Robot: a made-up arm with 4 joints. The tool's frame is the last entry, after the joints. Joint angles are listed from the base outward. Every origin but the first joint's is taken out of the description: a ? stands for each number. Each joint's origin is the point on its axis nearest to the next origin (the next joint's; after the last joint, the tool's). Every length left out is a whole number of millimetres.
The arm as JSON. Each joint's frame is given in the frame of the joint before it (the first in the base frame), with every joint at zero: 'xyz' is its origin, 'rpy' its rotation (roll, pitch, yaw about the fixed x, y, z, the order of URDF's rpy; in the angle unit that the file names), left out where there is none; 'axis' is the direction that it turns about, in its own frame. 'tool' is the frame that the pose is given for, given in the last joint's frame.
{
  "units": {
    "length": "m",
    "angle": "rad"
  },
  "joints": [
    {
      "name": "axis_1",
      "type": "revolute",
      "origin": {
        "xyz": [
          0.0,
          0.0,
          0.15
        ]
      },
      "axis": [
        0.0,
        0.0,
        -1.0
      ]
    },
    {
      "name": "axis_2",
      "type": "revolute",
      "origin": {
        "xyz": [
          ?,
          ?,
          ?
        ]
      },
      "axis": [
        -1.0,
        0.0,
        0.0
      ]
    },
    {
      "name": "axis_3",
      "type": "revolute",
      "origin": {
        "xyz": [
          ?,
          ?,
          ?
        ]
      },
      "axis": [
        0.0,
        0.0,
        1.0
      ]
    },
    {
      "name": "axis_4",
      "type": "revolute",
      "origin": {
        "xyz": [
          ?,
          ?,
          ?
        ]
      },
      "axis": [
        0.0,
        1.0,
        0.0
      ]
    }
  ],
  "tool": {
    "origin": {
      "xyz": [
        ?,
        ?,
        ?
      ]
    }
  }
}
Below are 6 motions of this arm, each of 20 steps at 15 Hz.
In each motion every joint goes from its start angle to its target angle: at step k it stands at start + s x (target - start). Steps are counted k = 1, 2, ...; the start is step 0. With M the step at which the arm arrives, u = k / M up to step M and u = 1 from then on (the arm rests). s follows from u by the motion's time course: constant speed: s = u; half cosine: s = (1 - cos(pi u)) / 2; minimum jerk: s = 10 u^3 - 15 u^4 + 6 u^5.
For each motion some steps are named. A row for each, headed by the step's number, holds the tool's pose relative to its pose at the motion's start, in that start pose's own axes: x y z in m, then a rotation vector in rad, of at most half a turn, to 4 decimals.
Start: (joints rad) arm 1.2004 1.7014 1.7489 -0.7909
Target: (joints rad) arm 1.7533 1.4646 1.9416 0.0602
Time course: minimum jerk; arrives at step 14
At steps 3, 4, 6, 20:
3: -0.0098 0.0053 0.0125 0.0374 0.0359 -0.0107
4: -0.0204 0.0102 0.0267 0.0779 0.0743 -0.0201
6: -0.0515 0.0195 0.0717 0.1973 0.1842 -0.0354
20: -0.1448 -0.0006 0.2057 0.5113 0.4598 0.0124

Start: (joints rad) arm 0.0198 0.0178 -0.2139 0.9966
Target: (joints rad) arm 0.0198 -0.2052 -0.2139 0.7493
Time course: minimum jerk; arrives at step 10
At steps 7, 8, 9, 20:
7: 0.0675 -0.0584 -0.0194 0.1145 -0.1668 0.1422
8: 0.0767 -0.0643 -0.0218 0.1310 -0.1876 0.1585
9: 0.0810 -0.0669 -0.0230 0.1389 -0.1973 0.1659
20: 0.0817 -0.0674 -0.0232 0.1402 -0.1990 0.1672

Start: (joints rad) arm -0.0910 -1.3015 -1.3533 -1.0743
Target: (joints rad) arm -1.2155 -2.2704 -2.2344 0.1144
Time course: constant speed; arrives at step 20
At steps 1, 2, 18, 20:
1: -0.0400 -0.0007 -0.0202 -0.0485 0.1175 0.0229
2: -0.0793 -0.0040 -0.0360 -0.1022 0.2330 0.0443
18: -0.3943 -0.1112 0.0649 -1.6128 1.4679 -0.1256
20: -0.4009 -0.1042 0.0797 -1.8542 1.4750 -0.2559

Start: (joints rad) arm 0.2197 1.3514 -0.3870 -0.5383
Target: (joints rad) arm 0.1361 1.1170 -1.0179 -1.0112
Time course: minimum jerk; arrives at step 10
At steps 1, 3, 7, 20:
1: 0.0009 -0.0024 -0.0006 -0.0009 -0.0039 -0.0056
3: 0.0140 -0.0464 -0.0106 -0.0206 -0.0728 -0.1055
7: 0.0123 -0.2585 -0.0534 -0.1923 -0.3194 -0.5090
20: -0.0042 -0.3107 -0.0630 -0.2543 -0.3640 -0.5952

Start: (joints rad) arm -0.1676 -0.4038 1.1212 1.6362
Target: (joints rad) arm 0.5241 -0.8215 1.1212 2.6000
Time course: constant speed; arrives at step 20
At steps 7, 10, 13, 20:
7: -0.0850 0.0062 -0.0965 0.2179 0.1566 0.0140
10: -0.1151 0.0190 -0.1398 0.3070 0.2186 0.0322
13: -0.1410 0.0380 -0.1831 0.3931 0.2772 0.0568
20: -0.1828 0.1056 -0.2792 0.5806 0.4002 0.1365

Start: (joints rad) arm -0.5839 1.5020 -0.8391 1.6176
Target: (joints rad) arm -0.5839 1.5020 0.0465 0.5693
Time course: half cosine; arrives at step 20
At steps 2, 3, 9, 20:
2: 0.0050 0.0041 -0.0029 -0.0217 -0.0257 -0.0007
3: 0.0113 0.0091 -0.0064 -0.0483 -0.0571 -0.0009
9: 0.0945 0.0587 -0.0412 -0.3709 -0.4370 0.0653
20: 0.2270 0.1427 -0.0700 -0.8217 -0.9764 0.4250

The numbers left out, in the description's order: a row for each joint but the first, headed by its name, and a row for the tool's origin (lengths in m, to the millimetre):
axis_2: 0.112 -0.102 0.0
axis_3: 0.0 -0.056 0.39
axis_4: 0.384 0.006 0.0
tool: -0.109 0.0 -0.195

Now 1 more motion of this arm.
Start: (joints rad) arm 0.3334 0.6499 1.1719 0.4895
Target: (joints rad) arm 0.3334 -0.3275 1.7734 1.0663
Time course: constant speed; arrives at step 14
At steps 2, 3, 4, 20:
2: -0.0568 0.0001 0.0041 -0.0014 -0.0486 0.0986
3: -0.0859 -0.0013 0.0029 -0.0086 -0.0746 0.1452
4: -0.1151 -0.0036 -0.0004 -0.0200 -0.1017 0.1897
20: -0.3742 -0.0533 -0.1624 -0.3076 -0.4245 0.4460

